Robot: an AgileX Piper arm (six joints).
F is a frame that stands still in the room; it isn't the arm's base.
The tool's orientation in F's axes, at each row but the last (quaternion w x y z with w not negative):
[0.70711, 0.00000, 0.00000, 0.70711]
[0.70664, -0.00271, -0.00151, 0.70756]
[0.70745, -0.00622, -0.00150, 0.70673]
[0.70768, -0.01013, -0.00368, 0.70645]
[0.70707, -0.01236, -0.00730, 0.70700]
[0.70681, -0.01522, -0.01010, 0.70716]
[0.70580, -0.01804, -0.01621, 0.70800]
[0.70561, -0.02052, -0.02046, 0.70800]
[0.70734, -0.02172, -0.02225, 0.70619]
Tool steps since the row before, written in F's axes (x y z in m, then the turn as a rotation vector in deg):
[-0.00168, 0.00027, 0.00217, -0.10, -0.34, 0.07]
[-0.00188, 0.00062, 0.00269, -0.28, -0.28, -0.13]
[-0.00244, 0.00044, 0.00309, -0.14, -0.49, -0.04]
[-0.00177, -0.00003, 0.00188, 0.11, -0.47, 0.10]
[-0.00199, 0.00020, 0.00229, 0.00, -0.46, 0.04]
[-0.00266, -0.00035, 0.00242, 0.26, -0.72, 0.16]
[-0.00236, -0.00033, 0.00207, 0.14, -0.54, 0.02]
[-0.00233, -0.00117, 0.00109, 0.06, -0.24, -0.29]
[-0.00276, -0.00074, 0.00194, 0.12, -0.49, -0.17]
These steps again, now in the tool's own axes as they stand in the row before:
[0.00027, 0.00168, 0.00217, -0.34, 0.10, 0.07]
[0.00062, 0.00186, 0.00270, -0.28, 0.28, -0.13]
[0.00042, 0.00241, 0.00312, -0.49, 0.14, -0.04]
[-0.00005, 0.00173, 0.00191, -0.47, -0.11, 0.09]
[0.00018, 0.00193, 0.00235, -0.46, 0.00, 0.04]
[-0.00037, 0.00257, 0.00251, -0.72, -0.27, 0.15]
[-0.00033, 0.00226, 0.00218, -0.54, -0.14, 0.01]
[-0.00116, 0.00227, 0.00122, -0.24, -0.04, -0.29]
[-0.00074, 0.00263, 0.00211, -0.49, -0.11, -0.18]

